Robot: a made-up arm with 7 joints.
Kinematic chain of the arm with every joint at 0, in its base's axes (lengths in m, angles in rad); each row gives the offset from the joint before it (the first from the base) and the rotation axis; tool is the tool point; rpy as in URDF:
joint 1: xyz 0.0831 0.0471 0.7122 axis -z
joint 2: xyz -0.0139 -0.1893 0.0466 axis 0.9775 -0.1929 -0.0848
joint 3: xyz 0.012 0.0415 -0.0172 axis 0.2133 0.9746 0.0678
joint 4: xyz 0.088 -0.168 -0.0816 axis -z
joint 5: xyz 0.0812 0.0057 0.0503 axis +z
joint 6: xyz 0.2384 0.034 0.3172 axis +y
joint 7: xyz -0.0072 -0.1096 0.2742 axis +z
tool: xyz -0.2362 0.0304 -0.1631 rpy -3.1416 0 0
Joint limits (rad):
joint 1: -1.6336..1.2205
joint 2: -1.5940..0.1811
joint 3: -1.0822..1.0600
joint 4: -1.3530..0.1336
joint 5: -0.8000..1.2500
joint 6: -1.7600..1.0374
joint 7: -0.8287..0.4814
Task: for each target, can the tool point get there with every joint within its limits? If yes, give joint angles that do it. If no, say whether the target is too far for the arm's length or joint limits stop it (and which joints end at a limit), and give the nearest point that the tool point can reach.
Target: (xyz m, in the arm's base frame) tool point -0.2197 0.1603 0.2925
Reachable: no: joint limits stop it (at a limit: joint 1, joint 2, joint 6, joint 7) | nearest point -0.1760 0.1624 0.4800 | short by 0.193 m
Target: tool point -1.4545 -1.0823 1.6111
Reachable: no: too far | nearest point -0.4631 -0.4402 1.1648 | short by 1.263 m
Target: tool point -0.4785 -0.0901 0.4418
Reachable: no: joint limits stop it (at a limit: joint 2, joint 3, joint 4, joint 6, joint 7) | nearest point -0.3715 -0.0640 0.5390 | short by 0.147 m
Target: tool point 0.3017 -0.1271 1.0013
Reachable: yes | joints -0.1524 -0.3484 -0.5100 -0.2549 0.9153 -1.0894 0.2581
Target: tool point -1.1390 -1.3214 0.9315
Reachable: no: too far | nearest point -0.3783 -0.6344 0.8957 | short by 1.026 m
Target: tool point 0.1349 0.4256 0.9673
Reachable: yes | joints -1.3273 -0.5893 0.5927 -0.5153 0.8482 0.6683 -0.6006
